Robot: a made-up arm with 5 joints. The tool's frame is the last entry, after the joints. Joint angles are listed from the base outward.
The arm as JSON. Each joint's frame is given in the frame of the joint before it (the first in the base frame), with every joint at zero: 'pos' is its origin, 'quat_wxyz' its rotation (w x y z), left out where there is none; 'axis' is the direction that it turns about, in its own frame. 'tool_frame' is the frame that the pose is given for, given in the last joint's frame.
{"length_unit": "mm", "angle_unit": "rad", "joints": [
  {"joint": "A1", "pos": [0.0, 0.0, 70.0], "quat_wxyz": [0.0, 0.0, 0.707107, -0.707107], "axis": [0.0, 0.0, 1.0]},
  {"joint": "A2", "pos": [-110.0, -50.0, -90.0], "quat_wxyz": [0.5, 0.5, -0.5, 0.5], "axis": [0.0, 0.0, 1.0]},
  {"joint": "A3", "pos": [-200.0, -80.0, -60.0], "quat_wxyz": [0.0, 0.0, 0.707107, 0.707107], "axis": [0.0, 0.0, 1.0]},
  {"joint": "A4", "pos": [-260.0, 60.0, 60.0], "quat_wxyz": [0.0, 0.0, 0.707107, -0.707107], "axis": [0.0, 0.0, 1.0]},
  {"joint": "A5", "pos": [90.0, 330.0, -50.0], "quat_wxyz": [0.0, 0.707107, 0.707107, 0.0], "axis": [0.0, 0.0, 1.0]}
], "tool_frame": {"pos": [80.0, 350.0, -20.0], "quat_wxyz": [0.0, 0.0, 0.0, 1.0]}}
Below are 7 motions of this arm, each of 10 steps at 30 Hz.
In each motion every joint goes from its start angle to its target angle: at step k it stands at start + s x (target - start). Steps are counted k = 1, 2, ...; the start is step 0. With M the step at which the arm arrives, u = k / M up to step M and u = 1 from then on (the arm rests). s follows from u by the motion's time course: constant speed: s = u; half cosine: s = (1 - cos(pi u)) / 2; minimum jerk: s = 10 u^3 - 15 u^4 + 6 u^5.
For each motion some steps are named. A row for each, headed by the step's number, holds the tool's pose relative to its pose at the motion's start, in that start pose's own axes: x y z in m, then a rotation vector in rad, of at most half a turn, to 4 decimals.
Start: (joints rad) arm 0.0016 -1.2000 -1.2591 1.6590 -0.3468
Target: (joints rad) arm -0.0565 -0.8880 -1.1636 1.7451 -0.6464
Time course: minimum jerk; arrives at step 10
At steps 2, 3, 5, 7, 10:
2: -0.0042 -0.0025 -0.0057 0.0141 0.0094 -0.0156
3: -0.0117 -0.0066 -0.0156 0.0391 0.0273 -0.0434
5: -0.0340 -0.0167 -0.0435 0.1126 0.0911 -0.1292
7: -0.0532 -0.0234 -0.0654 0.1757 0.1637 -0.2093
10: -0.0613 -0.0258 -0.0737 0.2023 0.2016 -0.2459

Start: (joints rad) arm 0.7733 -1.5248 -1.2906 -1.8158 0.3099
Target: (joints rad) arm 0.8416 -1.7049 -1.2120 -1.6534 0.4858
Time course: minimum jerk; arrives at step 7
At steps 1, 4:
1: -0.0013 0.0014 -0.0033 0.0016 -0.0050 -0.0009
4: -0.0275 0.0413 -0.0895 0.0429 -0.1364 -0.0252

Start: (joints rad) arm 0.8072 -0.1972 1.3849 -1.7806 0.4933
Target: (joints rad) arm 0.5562 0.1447 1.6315 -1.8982 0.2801
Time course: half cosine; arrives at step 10
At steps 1, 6, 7, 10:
1: -0.0018 0.0034 -0.0063 0.0040 -0.0097 -0.0067
6: -0.0194 0.1161 -0.1728 0.0964 -0.2638 -0.2020
7: -0.0146 0.1463 -0.2093 0.1142 -0.3207 -0.2504
10: -0.0009 0.1935 -0.2620 0.1386 -0.4052 -0.3250

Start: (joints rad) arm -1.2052 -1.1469 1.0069 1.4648 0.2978
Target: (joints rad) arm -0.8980 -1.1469 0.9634 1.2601 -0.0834
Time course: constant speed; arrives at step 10
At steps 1, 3, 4, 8, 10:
1: -0.0067 -0.0059 0.0011 0.0154 0.0192 -0.0070
3: -0.0191 -0.0178 0.0036 0.0452 0.0584 -0.0210
4: -0.0248 -0.0238 0.0048 0.0596 0.0784 -0.0281
8: -0.0445 -0.0480 0.0102 0.1143 0.1607 -0.0563
10: -0.0524 -0.0600 0.0129 0.1397 0.2032 -0.0704

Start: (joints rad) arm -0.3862 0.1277 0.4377 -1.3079 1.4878
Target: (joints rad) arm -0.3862 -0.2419 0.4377 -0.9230 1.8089
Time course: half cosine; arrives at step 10
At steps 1, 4, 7, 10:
1: 0.0030 0.0029 0.0007 -0.0013 0.0036 -0.0098
4: 0.0453 0.0337 0.0070 -0.0189 0.0507 -0.1377
7: 0.1102 0.0540 0.0088 -0.0452 0.1160 -0.3163
10: 0.1398 0.0543 0.0072 -0.0579 0.1459 -0.3984

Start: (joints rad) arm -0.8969 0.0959 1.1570 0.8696 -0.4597
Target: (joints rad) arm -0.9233 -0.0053 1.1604 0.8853 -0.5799
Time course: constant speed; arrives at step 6
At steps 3, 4, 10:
3: -0.0433 0.0186 -0.0275 0.0407 -0.0059 -0.1003
4: -0.0573 0.0258 -0.0366 0.0544 -0.0074 -0.1337
10: -0.0847 0.0419 -0.0543 0.0818 -0.0097 -0.2005

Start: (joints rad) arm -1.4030 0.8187 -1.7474 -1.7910 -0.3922
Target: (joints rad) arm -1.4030 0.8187 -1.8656 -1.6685 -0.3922
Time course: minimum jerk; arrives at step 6
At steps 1, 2, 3, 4, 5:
1: -0.0021 0.0016 0.0029 -0.0007 0.0041 -0.0043
2: -0.0118 0.0096 0.0177 -0.0046 0.0244 -0.0257
3: -0.0271 0.0236 0.0430 -0.0119 0.0579 -0.0612
4: -0.0409 0.0385 0.0692 -0.0204 0.0912 -0.0967
5: -0.0486 0.0478 0.0854 -0.0261 0.1110 -0.1180

